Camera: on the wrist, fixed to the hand. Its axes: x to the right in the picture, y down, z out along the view.
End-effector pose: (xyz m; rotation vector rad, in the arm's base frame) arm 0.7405 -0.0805 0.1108 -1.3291 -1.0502 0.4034
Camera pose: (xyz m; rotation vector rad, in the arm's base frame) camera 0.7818 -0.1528 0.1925 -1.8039 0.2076 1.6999
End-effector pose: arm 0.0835 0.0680 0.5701 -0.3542 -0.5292 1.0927
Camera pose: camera 0.1902 0.0303 0.5419 -0.6129 -0.1882 2.7053
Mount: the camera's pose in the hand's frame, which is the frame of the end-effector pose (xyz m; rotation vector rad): -0.0026 -0.0805 -0.0844 0.1289 -0.1276 1.6192
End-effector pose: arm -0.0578 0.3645 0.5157 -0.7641 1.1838 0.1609
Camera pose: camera -0.0844 0.2537 0.5406 0.4802 1.4097 1.4109
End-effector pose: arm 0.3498 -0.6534 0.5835 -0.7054 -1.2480 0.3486
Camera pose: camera 0.4182 -0.7397 0.6221 -1.4826 -0.4877 1.7759
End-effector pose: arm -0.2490 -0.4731 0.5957 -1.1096 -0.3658 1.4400
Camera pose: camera -0.1354 -0.4889 0.6173 1.1566 -0.7431 -2.7829
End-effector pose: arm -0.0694 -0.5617 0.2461 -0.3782 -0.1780 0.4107
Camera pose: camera -0.0226 -0.6582 0.2002 -0.2994 0.0761 2.0333
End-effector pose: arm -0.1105 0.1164 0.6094 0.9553 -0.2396 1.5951
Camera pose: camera -0.0757 0.1899 0.5257 -0.8199 1.0579 -2.5757
